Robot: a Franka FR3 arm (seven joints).
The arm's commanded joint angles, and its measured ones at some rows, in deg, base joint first. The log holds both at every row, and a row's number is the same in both.
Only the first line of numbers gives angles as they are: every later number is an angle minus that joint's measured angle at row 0.
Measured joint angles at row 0:
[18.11, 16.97, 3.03, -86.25, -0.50, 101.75, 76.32]
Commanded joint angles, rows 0 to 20:
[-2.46, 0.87, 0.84, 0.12, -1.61, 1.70, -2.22]
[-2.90, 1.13, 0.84, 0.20, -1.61, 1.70, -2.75]
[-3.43, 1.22, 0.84, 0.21, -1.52, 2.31, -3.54]
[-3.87, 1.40, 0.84, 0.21, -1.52, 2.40, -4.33]
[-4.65, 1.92, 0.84, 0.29, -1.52, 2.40, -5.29]
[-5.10, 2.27, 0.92, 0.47, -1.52, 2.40, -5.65]
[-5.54, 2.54, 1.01, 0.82, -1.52, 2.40, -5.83]
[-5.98, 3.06, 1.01, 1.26, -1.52, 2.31, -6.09]
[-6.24, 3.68, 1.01, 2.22, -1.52, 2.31, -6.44]
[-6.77, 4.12, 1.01, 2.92, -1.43, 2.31, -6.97]
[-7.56, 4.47, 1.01, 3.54, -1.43, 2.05, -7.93]
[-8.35, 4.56, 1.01, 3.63, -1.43, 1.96, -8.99]
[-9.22, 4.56, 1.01, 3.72, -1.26, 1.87, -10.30]
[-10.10, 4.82, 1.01, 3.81, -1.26, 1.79, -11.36]
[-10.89, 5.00, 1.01, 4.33, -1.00, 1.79, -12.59]
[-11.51, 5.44, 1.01, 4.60, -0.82, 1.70, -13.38]
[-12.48, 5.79, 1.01, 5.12, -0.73, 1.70, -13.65]
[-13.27, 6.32, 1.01, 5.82, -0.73, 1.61, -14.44]
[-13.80, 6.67, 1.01, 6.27, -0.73, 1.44, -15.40]
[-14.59, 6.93, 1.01, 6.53, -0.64, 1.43, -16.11]
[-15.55, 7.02, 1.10, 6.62, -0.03, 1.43, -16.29]
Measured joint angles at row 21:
[-12.61, 5.04, 0.12, 3.99, -0.81, 1.83, -13.83]
